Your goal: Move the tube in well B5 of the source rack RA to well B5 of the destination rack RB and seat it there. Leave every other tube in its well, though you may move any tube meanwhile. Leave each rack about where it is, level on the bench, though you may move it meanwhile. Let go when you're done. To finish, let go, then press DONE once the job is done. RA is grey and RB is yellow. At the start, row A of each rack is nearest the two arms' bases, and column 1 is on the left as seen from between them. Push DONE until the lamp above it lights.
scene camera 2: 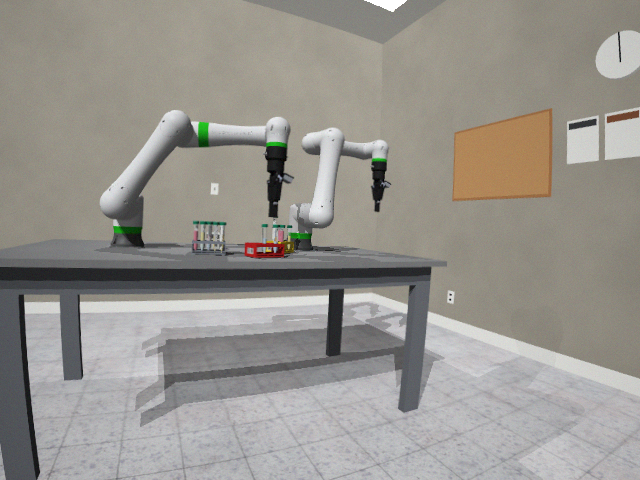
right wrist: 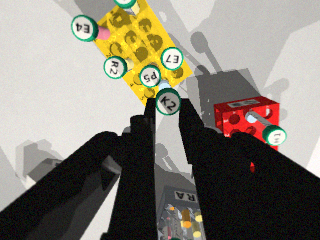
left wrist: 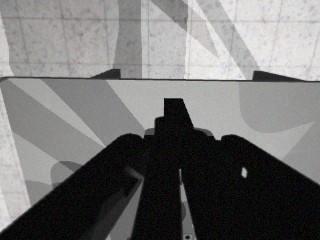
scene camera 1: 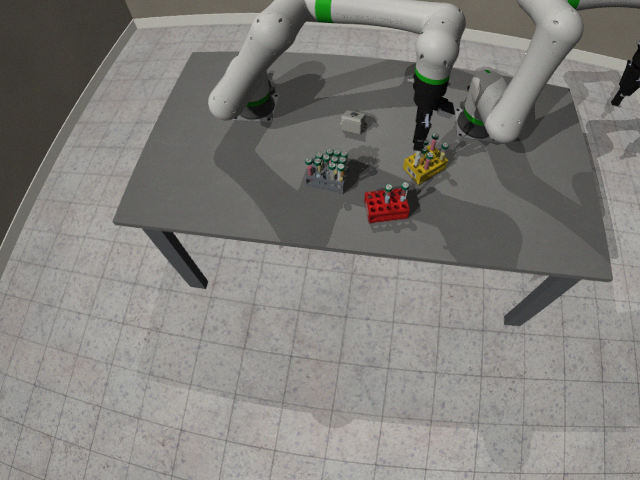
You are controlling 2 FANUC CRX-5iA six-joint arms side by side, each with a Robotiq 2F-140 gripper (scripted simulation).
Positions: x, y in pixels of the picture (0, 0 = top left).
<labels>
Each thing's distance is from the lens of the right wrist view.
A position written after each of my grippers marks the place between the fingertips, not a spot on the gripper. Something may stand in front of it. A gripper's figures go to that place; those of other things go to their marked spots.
my right gripper point(right wrist: 167, 112): 0.17 m
red rack point(right wrist: 231, 115): 0.35 m
</labels>
